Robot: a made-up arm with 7 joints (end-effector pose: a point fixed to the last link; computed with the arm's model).
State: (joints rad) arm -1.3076 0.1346 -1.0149 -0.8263 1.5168 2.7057 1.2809
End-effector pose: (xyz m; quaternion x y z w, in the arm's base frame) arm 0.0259 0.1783 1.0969 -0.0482 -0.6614 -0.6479 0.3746
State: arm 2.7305 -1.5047 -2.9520 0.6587 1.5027 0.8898 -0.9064
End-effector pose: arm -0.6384 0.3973 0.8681 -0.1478 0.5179 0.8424 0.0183
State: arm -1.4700 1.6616 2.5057 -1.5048 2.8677 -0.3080 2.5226
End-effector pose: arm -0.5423 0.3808 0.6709 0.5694 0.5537 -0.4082 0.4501
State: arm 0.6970 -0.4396 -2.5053 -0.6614 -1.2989 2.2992 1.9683
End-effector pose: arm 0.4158 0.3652 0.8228 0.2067 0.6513 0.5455 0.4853
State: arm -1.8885 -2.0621 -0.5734 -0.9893 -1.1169 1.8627 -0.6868
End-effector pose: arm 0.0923 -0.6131 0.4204 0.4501 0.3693 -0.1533 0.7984
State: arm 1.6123 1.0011 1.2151 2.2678 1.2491 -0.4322 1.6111
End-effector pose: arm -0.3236 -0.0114 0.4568 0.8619 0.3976 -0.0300 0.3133
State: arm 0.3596 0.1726 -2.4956 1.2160 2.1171 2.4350 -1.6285
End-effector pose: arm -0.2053 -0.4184 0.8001 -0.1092 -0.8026 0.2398 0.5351
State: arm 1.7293 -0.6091 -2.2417 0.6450 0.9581 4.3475 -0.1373
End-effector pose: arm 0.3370 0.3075 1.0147 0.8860 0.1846 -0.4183 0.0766
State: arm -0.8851 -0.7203 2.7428 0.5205 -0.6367 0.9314 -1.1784
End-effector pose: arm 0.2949 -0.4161 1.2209 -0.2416 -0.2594 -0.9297 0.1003
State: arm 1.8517 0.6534 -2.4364 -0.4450 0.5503 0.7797 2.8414
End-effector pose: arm -0.0110 -0.4448 1.1946 0.1497 0.3246 -0.1257 0.9254
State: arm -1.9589 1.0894 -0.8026 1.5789 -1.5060 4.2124 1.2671
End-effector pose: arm -0.1696 0.4755 0.8836 0.6448 0.4394 0.4244 0.4594
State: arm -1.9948 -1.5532 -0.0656 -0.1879 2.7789 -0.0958 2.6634
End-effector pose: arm -0.2591 -0.9149 0.5128 0.0385 0.2555 0.3117 0.9144
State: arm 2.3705 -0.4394 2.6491 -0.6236 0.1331 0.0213 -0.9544
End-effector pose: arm -0.3218 0.5315 1.0903 0.2527 -0.0683 0.4871 0.8332
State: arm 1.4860 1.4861 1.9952 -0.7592 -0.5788 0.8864 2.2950
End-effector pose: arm 0.3966 -0.7006 0.6304 0.1959 -0.4845 0.7578 0.3907
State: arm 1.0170 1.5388 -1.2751 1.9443 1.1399 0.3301 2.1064
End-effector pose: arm 0.3637 -0.4174 0.5845 -0.0854 0.2581 0.7472 0.6064
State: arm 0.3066 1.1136 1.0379 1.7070 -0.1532 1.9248 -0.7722
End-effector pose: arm -0.4508 0.1867 0.8658 -0.1991 0.4600 0.8599 0.0964
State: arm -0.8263 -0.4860 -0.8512 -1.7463 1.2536 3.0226 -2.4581
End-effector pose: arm 0.1544 0.0671 0.8911 -0.6282 -0.2721 0.5926 0.4245
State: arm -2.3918 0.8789 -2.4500 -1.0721 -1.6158 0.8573 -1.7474
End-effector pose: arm 0.1777 -0.0092 1.1373 0.5397 0.2471 0.4013 0.6975
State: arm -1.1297 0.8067 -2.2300 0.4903 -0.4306 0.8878 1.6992
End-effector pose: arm -0.4594 0.5850 1.0182 -0.7477 -0.2559 0.3887 0.4737
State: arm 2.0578 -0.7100 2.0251 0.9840 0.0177 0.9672 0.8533
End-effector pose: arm -0.4618 0.2237 1.1130 -0.1944 -0.5680 0.7426 0.2969
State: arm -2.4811 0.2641 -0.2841 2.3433 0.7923 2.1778 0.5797
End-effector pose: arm -0.2936 0.0402 0.6808 -0.4591 -0.5776 0.4049 0.5401
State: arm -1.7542 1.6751 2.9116 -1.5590 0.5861 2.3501 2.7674
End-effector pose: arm 0.0223 0.4115 0.7000 0.2304 -0.1582 0.7085 0.6480
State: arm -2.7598 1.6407 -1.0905 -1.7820 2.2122 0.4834 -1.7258
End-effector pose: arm 0.5239 -0.2703 0.2581 -0.1663 -0.4649 0.8694 0.0155
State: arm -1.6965 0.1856 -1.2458 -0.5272 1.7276 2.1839 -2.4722
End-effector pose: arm 0.0263 0.1776 1.1827 -0.4336 0.0442 -0.1762 0.8826
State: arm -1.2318 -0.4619 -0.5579 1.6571 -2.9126 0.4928 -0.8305
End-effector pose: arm 0.0538 -0.7049 0.5140 0.2123 0.4124 -0.8641 0.1957
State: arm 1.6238 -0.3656 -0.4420 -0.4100 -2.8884 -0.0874 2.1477
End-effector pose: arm -0.2228 0.1559 1.3016 0.3027 0.6848 -0.6272 0.2147
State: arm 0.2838 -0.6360 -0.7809 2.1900 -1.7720 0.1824 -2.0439
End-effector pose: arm 0.5759 -0.2056 0.3292 0.0045 -0.5760 0.8116 0.0982
